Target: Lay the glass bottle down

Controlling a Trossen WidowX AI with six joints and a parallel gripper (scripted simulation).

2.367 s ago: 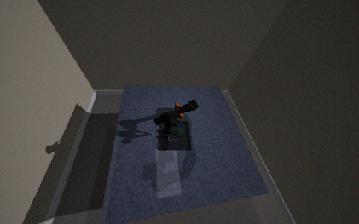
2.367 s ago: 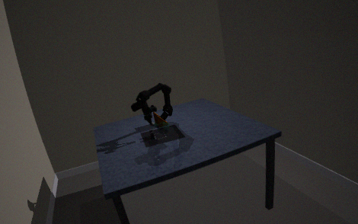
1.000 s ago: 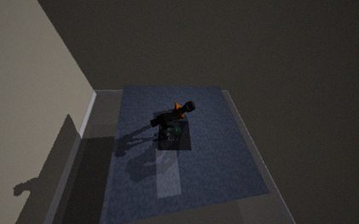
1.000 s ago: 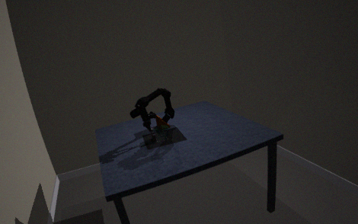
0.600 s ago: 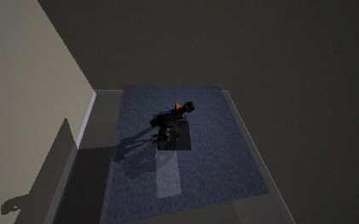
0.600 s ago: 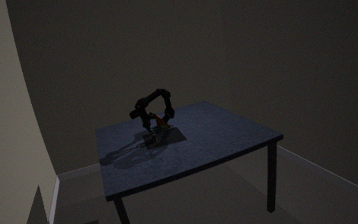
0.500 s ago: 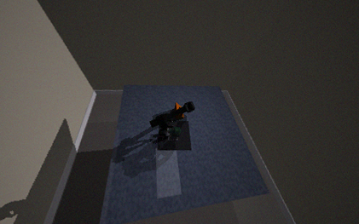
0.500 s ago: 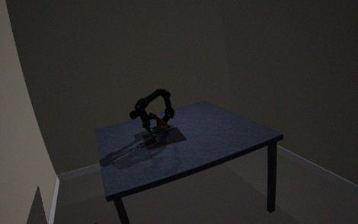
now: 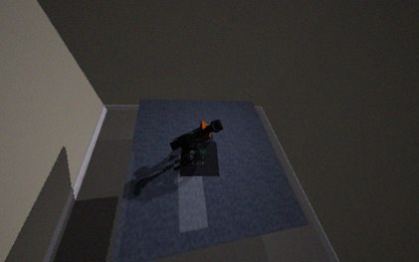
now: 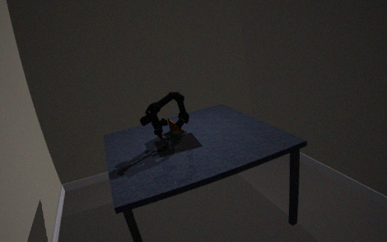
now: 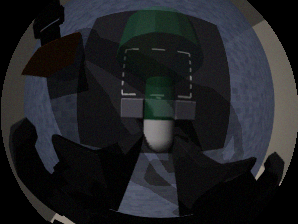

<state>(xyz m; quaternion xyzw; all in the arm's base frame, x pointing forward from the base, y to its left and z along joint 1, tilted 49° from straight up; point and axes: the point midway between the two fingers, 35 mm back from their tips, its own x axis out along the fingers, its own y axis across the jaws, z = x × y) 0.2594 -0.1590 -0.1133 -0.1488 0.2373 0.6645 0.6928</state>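
The glass bottle is 5 cm to the left of my gripper tip and 1 cm below it. Round my gripper tip: dark mat 10 cm to the left, 7 cm below.
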